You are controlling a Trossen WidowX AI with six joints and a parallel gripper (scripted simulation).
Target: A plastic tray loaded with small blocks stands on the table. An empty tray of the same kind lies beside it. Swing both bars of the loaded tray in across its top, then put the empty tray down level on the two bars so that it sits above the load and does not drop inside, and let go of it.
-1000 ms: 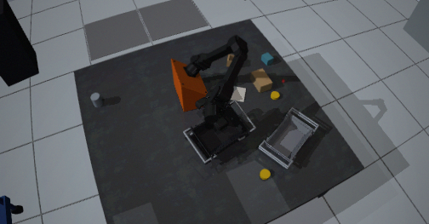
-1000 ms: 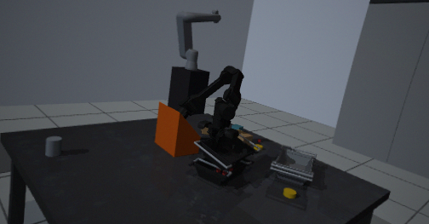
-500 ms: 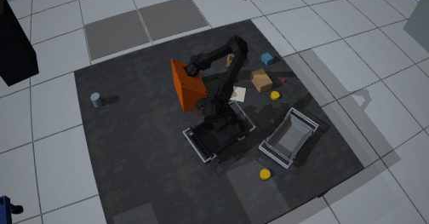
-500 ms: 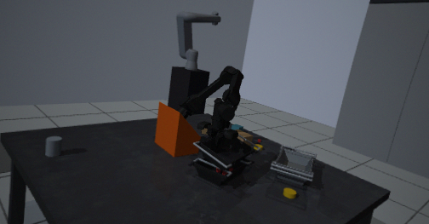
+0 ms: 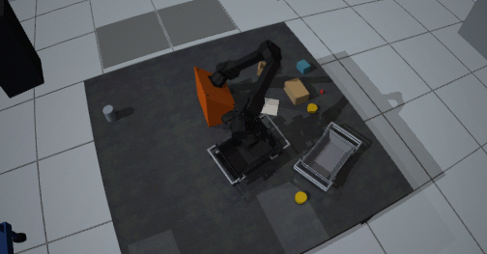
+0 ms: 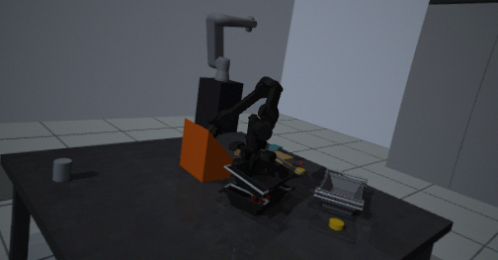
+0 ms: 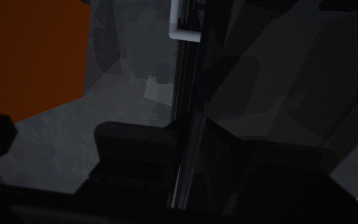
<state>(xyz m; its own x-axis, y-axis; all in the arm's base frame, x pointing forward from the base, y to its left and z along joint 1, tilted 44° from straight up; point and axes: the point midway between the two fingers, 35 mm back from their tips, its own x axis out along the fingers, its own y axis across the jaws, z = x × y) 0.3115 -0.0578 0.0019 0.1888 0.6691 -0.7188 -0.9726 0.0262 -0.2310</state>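
Right now my gripper tip is 70 mm short of the black tray, 10 mm to the right of it and 20 mm below it. The rest, counted from my gripper tip: pale block: 180 mm behind, 240 mm to the left, 100 mm below; tan box: 150 mm behind, 430 mm to the left, 70 mm below; teal cube: 290 mm behind, 570 mm to the left, 80 mm below.
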